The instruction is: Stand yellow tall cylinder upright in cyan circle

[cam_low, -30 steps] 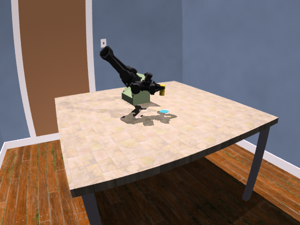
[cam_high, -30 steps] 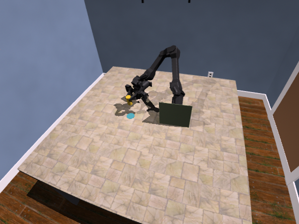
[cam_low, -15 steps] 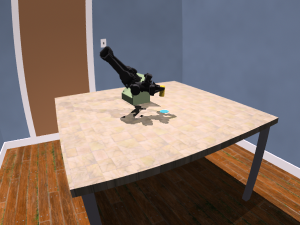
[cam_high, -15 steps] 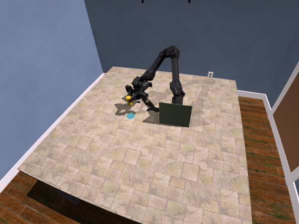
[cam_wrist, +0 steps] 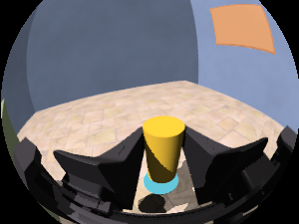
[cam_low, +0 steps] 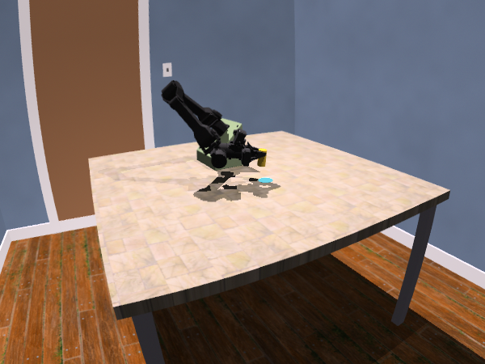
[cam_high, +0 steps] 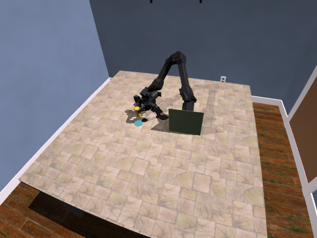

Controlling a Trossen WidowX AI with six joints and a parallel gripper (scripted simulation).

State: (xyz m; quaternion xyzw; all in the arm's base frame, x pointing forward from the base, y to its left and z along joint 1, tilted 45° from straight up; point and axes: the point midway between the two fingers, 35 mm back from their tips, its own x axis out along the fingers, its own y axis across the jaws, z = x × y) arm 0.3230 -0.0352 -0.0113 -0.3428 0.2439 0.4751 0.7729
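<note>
Right now the cyan circle is 120 mm below my hand, 30 mm to the left of it and 10 mm ahead of it. The rest, counted from my hand: yellow tall cylinder 20 mm to the left, 20 mm below, 10 mm ahead.
</note>
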